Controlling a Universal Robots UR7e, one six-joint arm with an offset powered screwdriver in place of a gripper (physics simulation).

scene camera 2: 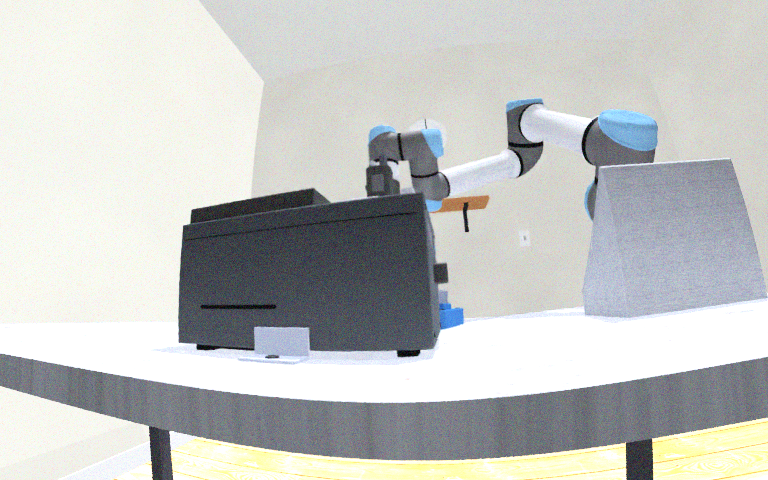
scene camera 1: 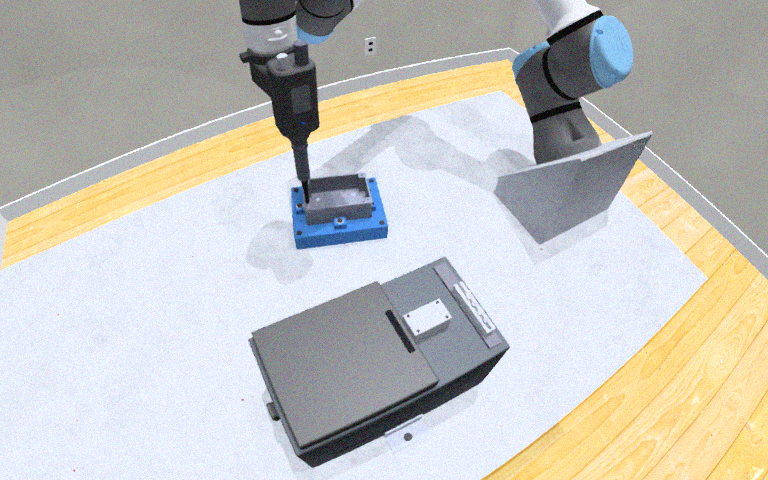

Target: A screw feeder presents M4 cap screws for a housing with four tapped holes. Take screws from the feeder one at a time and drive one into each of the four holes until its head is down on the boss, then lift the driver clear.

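Observation:
The powered screwdriver, my gripper [scene camera 1: 307,200], points down with its thin bit at the near left corner of the grey open housing [scene camera 1: 338,213]. Whether a screw is on the bit is too small to tell. The housing sits in a blue fixture [scene camera 1: 341,236] [scene camera 2: 451,318], which is mostly hidden in the scene camera 2 view. The two right corner bosses show; any screw heads in them are too small to make out. The dark screw feeder [scene camera 1: 345,362] [scene camera 2: 305,277] stands nearer the camera. It hides the driver's tip in the scene camera 2 view.
A white block with holes [scene camera 1: 427,318] and a pale slotted strip [scene camera 1: 474,308] are on the feeder's top. A grey slanted panel [scene camera 1: 572,192] [scene camera 2: 685,237] stands at the right, by the arm's base. A small bracket [scene camera 1: 403,434] [scene camera 2: 281,341] stands beside the feeder.

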